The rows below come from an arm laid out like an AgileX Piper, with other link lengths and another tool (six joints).
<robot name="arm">
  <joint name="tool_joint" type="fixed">
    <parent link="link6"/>
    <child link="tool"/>
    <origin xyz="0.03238 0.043 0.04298" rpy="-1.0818 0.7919 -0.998"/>
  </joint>
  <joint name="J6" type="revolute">
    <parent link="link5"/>
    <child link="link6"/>
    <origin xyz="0.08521 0 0.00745" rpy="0 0 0"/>
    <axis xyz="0.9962 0 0.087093"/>
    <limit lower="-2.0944" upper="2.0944"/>
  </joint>
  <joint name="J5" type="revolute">
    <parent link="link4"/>
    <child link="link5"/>
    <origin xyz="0 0 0" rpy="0 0 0"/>
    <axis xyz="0 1 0"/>
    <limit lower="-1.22" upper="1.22"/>
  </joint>
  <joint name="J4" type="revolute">
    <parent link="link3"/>
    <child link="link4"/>
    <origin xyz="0.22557 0 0.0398" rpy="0 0 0"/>
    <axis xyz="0.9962 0 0.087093"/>
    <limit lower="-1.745" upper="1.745"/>
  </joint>
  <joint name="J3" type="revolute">
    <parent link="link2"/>
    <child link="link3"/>
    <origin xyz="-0.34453 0 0.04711" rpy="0 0 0"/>
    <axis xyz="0 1 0"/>
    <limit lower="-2.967" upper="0"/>
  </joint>
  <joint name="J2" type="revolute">
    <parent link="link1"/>
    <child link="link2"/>
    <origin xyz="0 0 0" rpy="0 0 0"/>
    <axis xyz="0 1 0"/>
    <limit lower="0" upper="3.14"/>
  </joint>
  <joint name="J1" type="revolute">
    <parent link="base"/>
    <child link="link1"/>
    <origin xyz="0 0 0.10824" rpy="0 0 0"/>
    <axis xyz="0 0 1"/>
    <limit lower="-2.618" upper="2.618"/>
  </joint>
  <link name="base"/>
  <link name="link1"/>
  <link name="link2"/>
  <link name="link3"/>
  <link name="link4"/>
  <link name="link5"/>
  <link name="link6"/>
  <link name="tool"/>
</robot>
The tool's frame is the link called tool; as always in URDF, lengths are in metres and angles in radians.
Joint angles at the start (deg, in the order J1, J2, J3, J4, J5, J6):
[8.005, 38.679, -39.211, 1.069, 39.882, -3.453]
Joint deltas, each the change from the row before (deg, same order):
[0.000, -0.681, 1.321, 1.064, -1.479, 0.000]
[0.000, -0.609, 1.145, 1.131, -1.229, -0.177]
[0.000, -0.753, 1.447, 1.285, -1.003, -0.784]
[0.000, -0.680, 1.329, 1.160, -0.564, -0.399]
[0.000, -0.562, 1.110, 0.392, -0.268, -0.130]
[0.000, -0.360, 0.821, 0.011, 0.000, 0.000]
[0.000, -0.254, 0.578, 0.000, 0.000, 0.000]
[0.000, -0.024, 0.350, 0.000, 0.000, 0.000]
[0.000, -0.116, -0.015, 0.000, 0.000, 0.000]
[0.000, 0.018, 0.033, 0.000, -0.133, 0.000]
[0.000, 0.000, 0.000, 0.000, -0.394, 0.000]
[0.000, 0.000, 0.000, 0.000, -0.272, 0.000]
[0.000, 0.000, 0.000, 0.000, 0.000, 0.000]
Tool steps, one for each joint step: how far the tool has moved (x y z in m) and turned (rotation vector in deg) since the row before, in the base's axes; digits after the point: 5 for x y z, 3 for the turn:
[-0.00214, 0.00049, -0.00274, 1.170, -0.682, 0.055]
[-0.00208, 0.00056, -0.00241, 1.071, -0.553, 0.130]
[-0.00313, 0.00086, -0.00473, 0.668, -0.248, 0.444]
[-0.00283, 0.00054, -0.00496, 0.807, 0.181, 0.231]
[-0.00227, -0.00004, -0.00498, 0.243, 0.310, 0.061]
[-0.00149, -0.00020, -0.00439, -0.053, 0.458, 0.000]
[-0.00106, -0.00015, -0.00310, -0.045, 0.321, 0.000]
[-0.00013, -0.00002, -0.00209, -0.045, 0.323, 0.000]
[-0.00045, -0.00006, 0.00028, 0.018, -0.130, 0.000]
[0.00016, -0.00001, 0.00005, 0.012, -0.080, -0.014]
[0.00027, -0.00005, 0.00083, 0.056, -0.388, -0.042]
[0.00018, -0.00004, 0.00057, 0.038, -0.268, -0.029]
[0.00000, 0.00000, 0.00000, 0.000, 0.000, 0.000]

